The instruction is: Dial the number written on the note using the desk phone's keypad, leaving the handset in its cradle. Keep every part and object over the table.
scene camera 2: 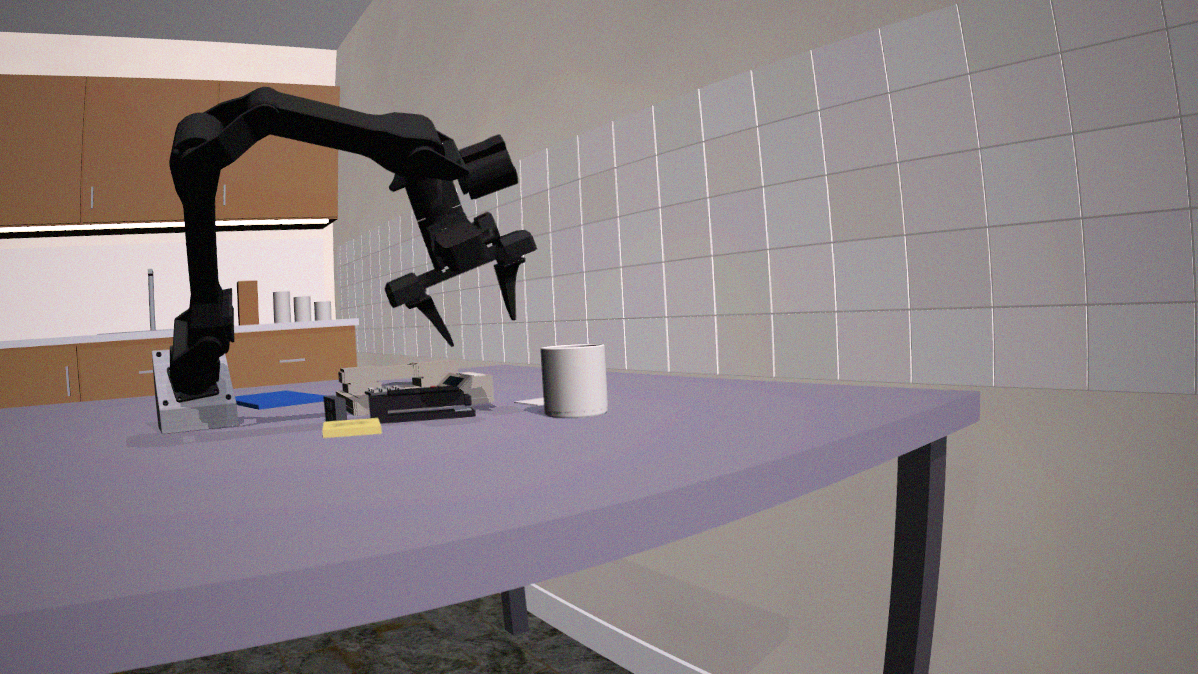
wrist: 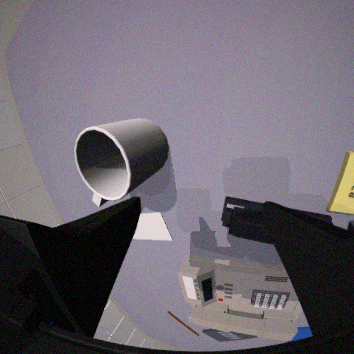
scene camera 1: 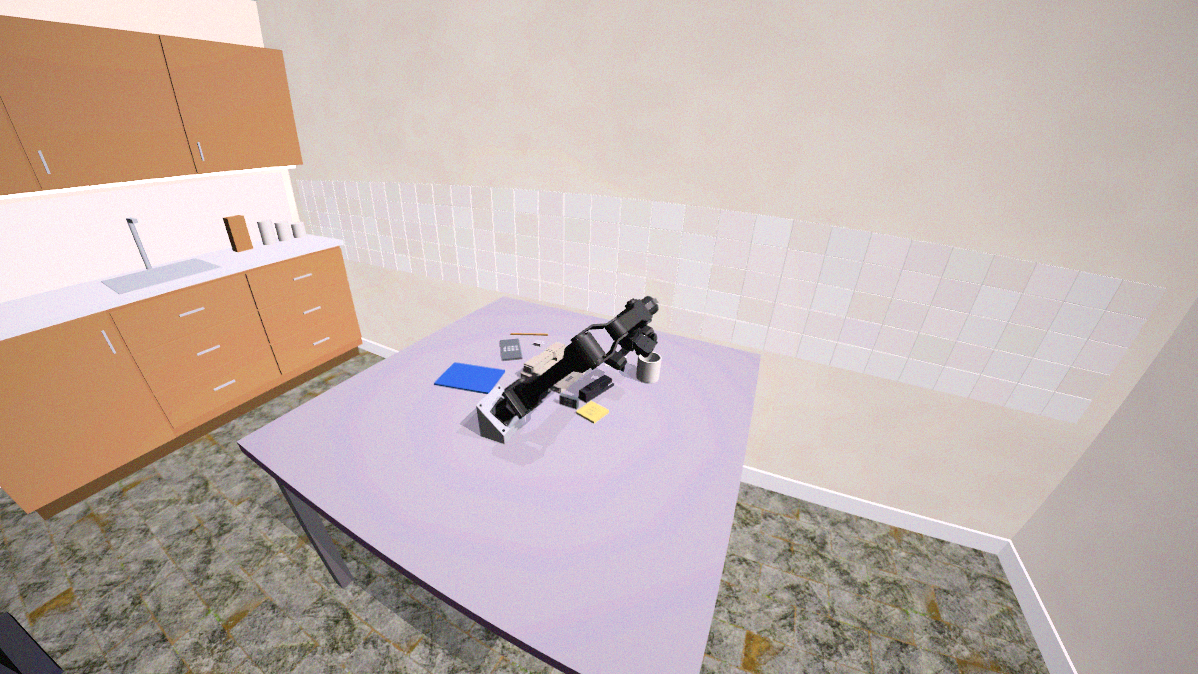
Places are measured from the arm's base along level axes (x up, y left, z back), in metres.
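Pixels of known places: gripper, fingertip midpoint: (scene camera 2: pixel 483 332) (wrist: pixel 202 206) (scene camera 1: pixel 630 362); arm's base, link origin: (scene camera 2: pixel 192 381) (scene camera 1: pixel 503 411).
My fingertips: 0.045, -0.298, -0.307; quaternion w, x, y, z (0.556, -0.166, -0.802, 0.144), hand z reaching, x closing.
Note:
Ahead of a thing's pixels: the offset from my fingertips to its middle, as dx, dy, dz.
The beige desk phone {-0.088, +0.262, -0.040} (scene camera 1: pixel 568 382) (scene camera 2: pixel 479 388) (wrist: pixel 230 266) lies on the table, with light keys on a dark keypad {-0.087, +0.254, +0.009} (wrist: pixel 270 299). A long beige part that looks like the handset {-0.068, +0.314, -0.048} (scene camera 1: pixel 544 359) (wrist: pixel 280 325) rests along its far side. My gripper (scene camera 2: pixel 483 331) (wrist: pixel 202 206) is open and empty, high above the table between the phone and the mug. A yellow note pad {-0.105, +0.080, +0.153} (scene camera 1: pixel 592 411) (scene camera 2: pixel 351 428) (wrist: pixel 344 189) bears dark writing, cut off at the wrist view's right edge. A white card {-0.108, +0.081, -0.180} (wrist: pixel 154 227) lies near the mug, partly behind a finger; no writing on it is readable.
A white mug {-0.066, -0.042, -0.114} (scene camera 1: pixel 649 368) (scene camera 2: pixel 573 381) (wrist: pixel 145 145) stands beyond the phone. A black object {-0.089, +0.098, +0.039} (scene camera 1: pixel 596 387) (scene camera 2: pixel 427 412) (wrist: pixel 250 225) lies beside the phone, near a small dark box {-0.092, +0.160, +0.139} (scene camera 1: pixel 568 401). A blue folder {-0.105, +0.536, +0.105} (scene camera 1: pixel 469 378), a grey calculator {-0.105, +0.493, -0.125} (scene camera 1: pixel 510 348) and a pencil {-0.106, +0.479, -0.271} (scene camera 1: pixel 529 334) lie on the other side.

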